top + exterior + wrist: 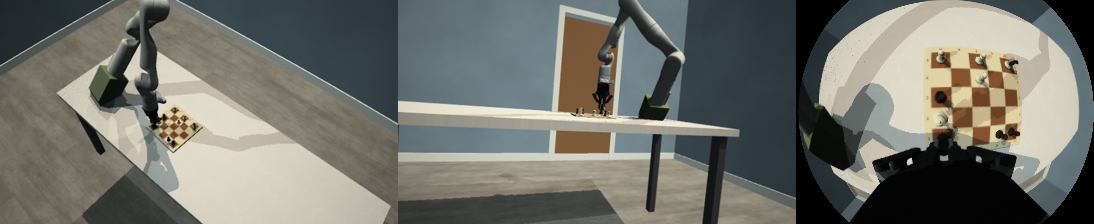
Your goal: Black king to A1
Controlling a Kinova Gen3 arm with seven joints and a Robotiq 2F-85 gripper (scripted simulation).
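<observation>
The black king is 1 cm below my hand. The rest, counted from my hand: chessboard 9 cm to the left, 6 cm below, 6 cm ahead.
</observation>
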